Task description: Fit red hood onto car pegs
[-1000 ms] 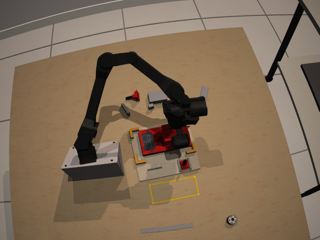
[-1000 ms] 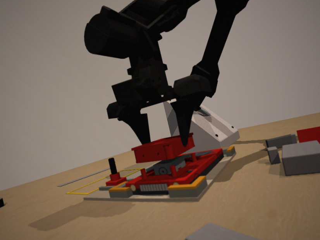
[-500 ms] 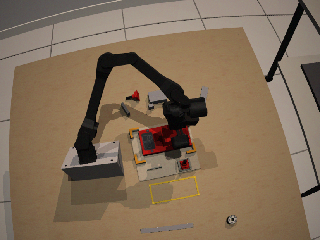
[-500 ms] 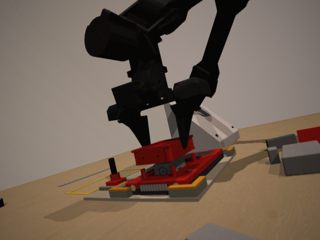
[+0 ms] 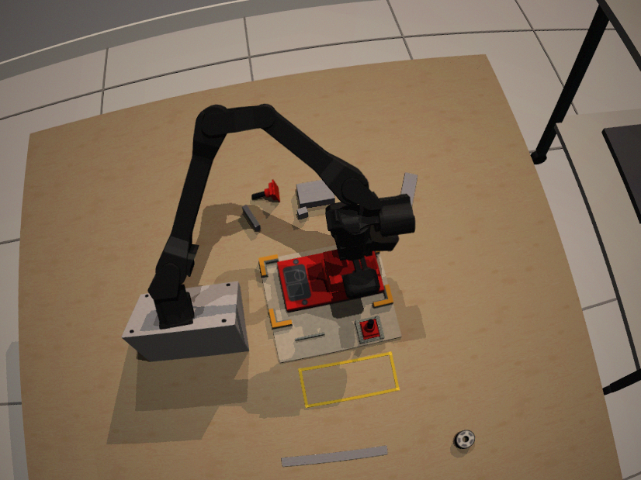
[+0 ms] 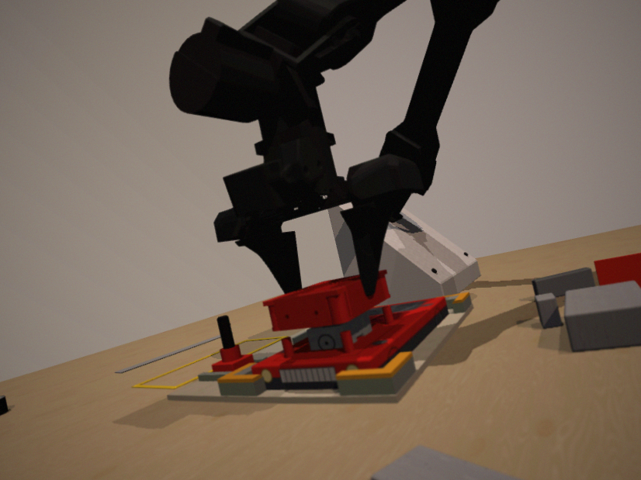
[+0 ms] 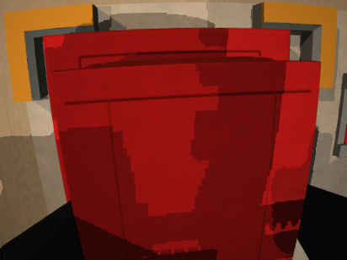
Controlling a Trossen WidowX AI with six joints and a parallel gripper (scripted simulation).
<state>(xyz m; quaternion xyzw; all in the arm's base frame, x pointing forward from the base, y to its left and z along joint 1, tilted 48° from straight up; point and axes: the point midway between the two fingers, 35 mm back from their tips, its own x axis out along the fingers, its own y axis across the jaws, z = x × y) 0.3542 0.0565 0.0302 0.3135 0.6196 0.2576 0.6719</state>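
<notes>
Now: gripper tip 1 cm to the right of the grey engine block and 3 cm above it. The rest, counted from my gripper tip: red hood 1 cm above; then grey wedge 6 cm behind, 16 cm to the left, 5 cm below; then grey strip 13 cm behind, 37 cm to the right, 6 cm below.
</notes>
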